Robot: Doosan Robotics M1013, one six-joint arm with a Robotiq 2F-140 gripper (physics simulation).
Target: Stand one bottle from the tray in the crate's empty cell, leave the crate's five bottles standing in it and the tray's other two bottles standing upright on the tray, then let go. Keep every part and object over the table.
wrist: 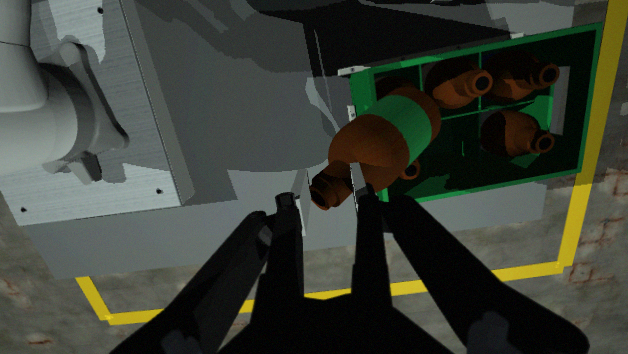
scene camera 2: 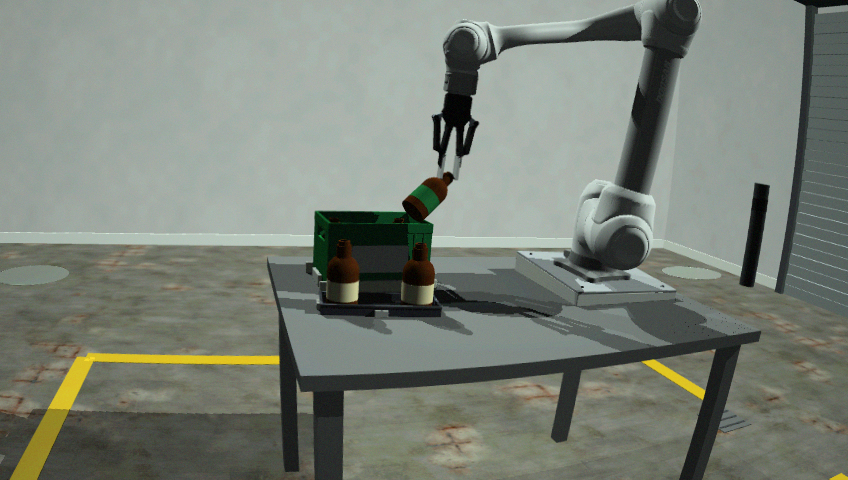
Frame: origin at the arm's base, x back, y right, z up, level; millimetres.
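Where they show: gripper, fingertip midpoint: (wrist: 330,180) (scene camera 2: 447,178); arm's base at its link origin: (wrist: 66,112) (scene camera 2: 592,271).
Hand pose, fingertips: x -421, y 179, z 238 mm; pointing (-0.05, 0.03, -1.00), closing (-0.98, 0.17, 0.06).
Each offset is from my fingertips to the top centre of the thing. "spot": to the spot under its first point. Level surfaces: height alone.
My gripper (scene camera 2: 449,167) (wrist: 330,180) is shut on the neck of a brown bottle with a green label {dx -45, dy -2, dz +20 mm} (scene camera 2: 424,196) (wrist: 406,122). The bottle is strongly tilted, neck up towards the robot base side, its base over the near right part of the green crate {dx -201, dy +29, dz -109 mm} (scene camera 2: 368,233) (wrist: 589,100). In the wrist view three crate bottles {dx -211, dy -18, dz -121 mm} (wrist: 462,90) {dx -294, dy -3, dz -121 mm} (wrist: 520,80) {dx -287, dy +86, dz -121 mm} (wrist: 515,134) show in their cells, and the mouth of another {dx -103, dy +67, dz -121 mm} (wrist: 411,170) shows beside the held bottle, which hides that end. The empty cell is dark, in the middle. Two cream-labelled bottles {dx -352, dy -174, dz -124 mm} (scene camera 2: 343,276) {dx -186, dy -227, dz -124 mm} (scene camera 2: 418,276) stand upright on the black tray {spot: dx -348, dy -226, dz -272 mm} (scene camera 2: 351,310).
The tray stands in front of the crate in the scene view, both on the grey table {dz -284 mm} (scene camera 2: 505,350). The robot's base plate (scene camera 2: 624,290) (wrist: 140,187) is on the table at the far side from the crate. Small pale brackets {spot: dx -80, dy -83, dz -254 mm} (wrist: 352,70) sit by the crate's edge.
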